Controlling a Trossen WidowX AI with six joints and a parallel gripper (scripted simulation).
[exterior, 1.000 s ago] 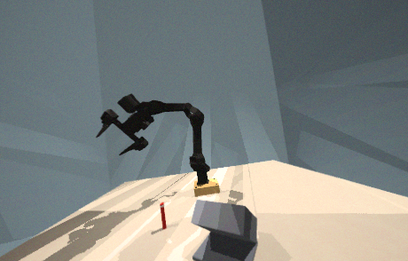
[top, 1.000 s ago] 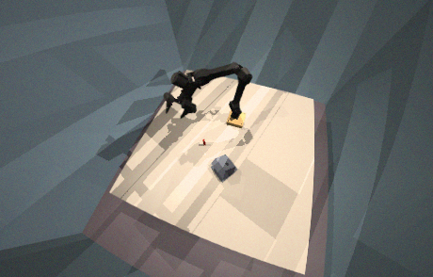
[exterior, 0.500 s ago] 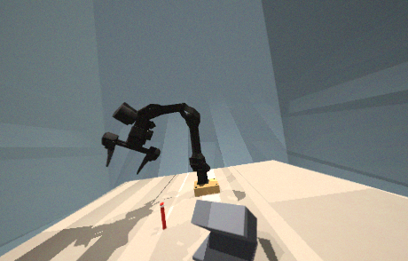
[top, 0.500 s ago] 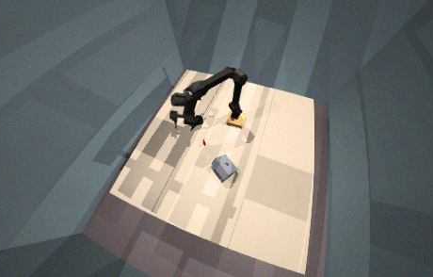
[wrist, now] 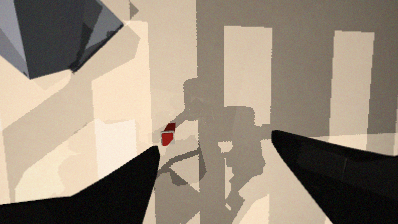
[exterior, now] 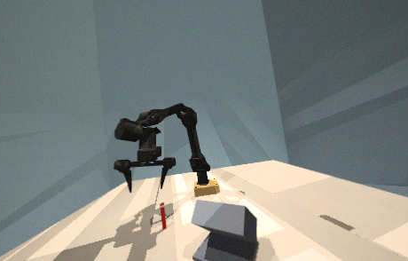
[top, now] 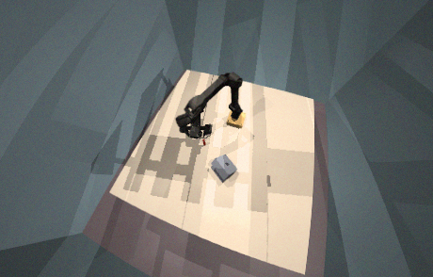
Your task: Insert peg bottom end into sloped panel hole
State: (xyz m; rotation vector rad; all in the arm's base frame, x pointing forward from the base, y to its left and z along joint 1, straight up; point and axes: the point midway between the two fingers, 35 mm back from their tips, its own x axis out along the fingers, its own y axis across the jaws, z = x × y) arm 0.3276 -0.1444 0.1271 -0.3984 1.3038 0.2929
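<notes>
Right now my gripper tip is 8 cm above the red peg, 4 cm to the right of it and 2 cm past it. The rest, counted from my gripper tip: grey sloped panel 24 cm to the left, 8 cm ahead, 7 cm below.
</notes>
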